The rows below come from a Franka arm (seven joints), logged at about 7 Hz.
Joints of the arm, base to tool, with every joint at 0 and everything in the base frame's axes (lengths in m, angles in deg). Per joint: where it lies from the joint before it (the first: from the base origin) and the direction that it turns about. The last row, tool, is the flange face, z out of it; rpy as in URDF.
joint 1: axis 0 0 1 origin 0.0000 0.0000 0.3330
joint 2: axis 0 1 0 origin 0.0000 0.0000 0.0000
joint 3: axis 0 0 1 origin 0.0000 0.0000 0.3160
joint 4: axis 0 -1 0 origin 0.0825 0.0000 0.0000
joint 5: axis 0 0 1 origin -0.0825 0.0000 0.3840
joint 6: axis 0 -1 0 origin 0.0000 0.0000 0.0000
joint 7: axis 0 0 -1 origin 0.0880 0.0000 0.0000
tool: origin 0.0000 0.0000 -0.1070 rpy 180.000 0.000 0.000
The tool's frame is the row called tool.
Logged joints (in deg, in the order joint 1, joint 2, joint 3, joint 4, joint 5, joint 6, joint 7), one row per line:
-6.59, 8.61, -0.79, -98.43, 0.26, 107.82, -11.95
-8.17, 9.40, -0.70, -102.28, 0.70, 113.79, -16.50
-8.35, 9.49, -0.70, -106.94, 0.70, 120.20, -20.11
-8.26, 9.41, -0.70, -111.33, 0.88, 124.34, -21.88
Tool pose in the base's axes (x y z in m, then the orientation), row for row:
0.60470, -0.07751, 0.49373, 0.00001, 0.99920, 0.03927, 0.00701
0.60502, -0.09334, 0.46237, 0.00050, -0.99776, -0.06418, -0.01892
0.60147, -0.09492, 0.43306, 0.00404, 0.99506, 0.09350, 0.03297
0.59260, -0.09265, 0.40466, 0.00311, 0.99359, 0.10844, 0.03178
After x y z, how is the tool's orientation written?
As a quaternion, w x y z.
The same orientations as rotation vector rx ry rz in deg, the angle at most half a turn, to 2 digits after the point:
179.86, 7.07, 1.26
-179.54, -11.55, -3.40
178.65, 16.79, 5.92
178.49, 19.48, 5.71

